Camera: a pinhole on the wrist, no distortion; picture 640 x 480 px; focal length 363.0 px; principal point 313.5 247.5 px. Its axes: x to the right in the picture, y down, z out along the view. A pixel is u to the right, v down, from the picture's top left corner.
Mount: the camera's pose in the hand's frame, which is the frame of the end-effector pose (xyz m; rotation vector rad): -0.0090 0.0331 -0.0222 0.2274 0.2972 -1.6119
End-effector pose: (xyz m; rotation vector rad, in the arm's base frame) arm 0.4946 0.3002 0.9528 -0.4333 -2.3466 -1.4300
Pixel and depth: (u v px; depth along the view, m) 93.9 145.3 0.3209
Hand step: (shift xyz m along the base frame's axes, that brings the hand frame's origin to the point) 0.0685 0.3573 -0.0913
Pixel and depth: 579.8 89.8 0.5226
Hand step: -0.0483 0.0878 -0.6450
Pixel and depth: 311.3 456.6 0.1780
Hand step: -0.1210 0.1205 -0.0377
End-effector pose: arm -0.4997 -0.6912 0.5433 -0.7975 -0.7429 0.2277
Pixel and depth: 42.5 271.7 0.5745
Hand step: -0.3714 0.5780 0.1663
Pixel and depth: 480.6 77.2 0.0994
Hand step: -0.0838 -0.0190 0.0281
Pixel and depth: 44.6 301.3 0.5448
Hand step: -0.3176 0.5629 0.1806
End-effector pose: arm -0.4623 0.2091 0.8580 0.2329 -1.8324 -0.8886
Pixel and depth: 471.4 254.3 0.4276
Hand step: -0.3453 -0.0511 -0.2470
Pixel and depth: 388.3 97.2 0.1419
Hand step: -0.0716 0.0567 -0.0916
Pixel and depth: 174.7 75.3 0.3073
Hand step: -0.1992 0.2547 -0.1231
